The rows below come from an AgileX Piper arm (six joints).
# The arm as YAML. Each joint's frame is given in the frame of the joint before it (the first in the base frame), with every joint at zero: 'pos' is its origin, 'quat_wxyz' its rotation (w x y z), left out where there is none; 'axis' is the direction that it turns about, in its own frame. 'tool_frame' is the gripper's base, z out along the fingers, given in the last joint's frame.
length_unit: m
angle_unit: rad
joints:
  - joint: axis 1
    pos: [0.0, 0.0, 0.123]
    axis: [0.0, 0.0, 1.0]
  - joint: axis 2
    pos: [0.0, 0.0, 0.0]
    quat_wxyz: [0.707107, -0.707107, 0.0, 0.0]
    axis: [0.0, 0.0, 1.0]
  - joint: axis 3
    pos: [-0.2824, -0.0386, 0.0]
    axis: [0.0, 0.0, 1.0]
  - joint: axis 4
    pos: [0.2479, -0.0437, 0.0]
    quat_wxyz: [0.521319, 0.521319, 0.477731, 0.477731]
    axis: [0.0, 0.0, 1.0]
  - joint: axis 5
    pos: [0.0, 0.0, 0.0]
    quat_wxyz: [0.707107, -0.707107, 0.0, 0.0]
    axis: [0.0, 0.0, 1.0]
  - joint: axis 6
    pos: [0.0, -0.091, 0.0]
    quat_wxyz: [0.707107, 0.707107, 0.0, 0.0]
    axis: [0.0, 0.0, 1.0]
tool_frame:
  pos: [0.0, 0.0, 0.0]
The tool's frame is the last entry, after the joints.
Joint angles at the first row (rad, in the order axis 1, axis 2, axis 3, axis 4, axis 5, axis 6):
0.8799, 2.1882, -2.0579, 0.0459, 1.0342, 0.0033
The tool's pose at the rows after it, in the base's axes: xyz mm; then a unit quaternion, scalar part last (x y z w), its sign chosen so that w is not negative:
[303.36 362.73 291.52 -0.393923 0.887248 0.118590 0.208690]
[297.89 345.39 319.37 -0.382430 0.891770 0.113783 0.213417]
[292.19 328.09 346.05 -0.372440 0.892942 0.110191 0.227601]
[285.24 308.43 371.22 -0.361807 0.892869 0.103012 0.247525]
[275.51 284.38 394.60 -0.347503 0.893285 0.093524 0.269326]
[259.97 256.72 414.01 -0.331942 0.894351 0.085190 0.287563]
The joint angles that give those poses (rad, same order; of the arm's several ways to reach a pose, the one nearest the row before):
0.8684, 2.1204, -2.0589, 0.0344, 1.1128, 0.0251
0.8554, 2.0555, -2.0600, 0.0201, 1.1744, 0.0420
0.8429, 1.9909, -2.0584, 0.0016, 1.2142, 0.0524
0.8301, 1.9184, -2.0413, -0.0277, 1.2388, 0.0619
0.8150, 1.8289, -1.9972, -0.0631, 1.2515, 0.0751
0.8016, 1.7177, -1.9170, -0.0949, 1.2554, 0.0922

